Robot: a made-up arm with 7 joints.
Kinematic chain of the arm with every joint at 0, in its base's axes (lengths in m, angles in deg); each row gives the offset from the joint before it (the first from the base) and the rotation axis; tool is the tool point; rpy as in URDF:
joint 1: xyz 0 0 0.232 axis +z
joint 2: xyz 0 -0.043 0.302 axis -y
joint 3: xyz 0 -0.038 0.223 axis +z
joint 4: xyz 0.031 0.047 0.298 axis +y
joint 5: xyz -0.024 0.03 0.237 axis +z
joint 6: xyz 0 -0.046 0.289 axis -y
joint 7: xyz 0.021 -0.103 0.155 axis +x
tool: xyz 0 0 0 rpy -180 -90 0
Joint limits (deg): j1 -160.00..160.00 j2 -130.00..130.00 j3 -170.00..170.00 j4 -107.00..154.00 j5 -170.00..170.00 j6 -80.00..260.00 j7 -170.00..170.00
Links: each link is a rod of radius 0.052 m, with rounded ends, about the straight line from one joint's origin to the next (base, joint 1, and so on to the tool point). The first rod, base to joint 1, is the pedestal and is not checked.
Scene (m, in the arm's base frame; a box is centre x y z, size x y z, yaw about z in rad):
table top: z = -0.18
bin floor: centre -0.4 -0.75 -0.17 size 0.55 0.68 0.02 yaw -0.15
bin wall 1: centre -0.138 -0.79 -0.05 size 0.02 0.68 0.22 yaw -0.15
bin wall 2: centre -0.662 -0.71 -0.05 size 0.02 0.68 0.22 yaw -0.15
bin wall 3: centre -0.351 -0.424 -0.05 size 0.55 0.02 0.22 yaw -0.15
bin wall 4: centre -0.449 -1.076 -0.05 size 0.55 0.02 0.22 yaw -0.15
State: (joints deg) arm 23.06 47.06 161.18 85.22 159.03 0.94 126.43
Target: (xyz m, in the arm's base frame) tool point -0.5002 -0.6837 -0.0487
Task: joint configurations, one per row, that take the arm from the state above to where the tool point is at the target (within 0.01 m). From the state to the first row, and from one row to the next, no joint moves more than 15 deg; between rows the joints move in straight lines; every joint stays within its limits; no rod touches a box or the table.
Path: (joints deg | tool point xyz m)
1: 33.29 48.08 164.70 89.25 158.27 1.85 126.43 | -0.6776 -0.5722 0.3221
2: 43.53 49.10 168.23 93.29 157.50 2.76 126.43 | -0.5001 -0.6837 0.2764
3: 42.73 59.58 168.82 86.66 159.24 1.29 126.43 | -0.5137 -0.6941 0.1721
4: 41.93 70.05 169.41 80.03 160.97 -0.19 126.43 | -0.5140 -0.6942 0.0627
5: 41.13 80.52 170.00 73.40 162.70 -1.67 126.43 | -0.5002 -0.6837 -0.0487

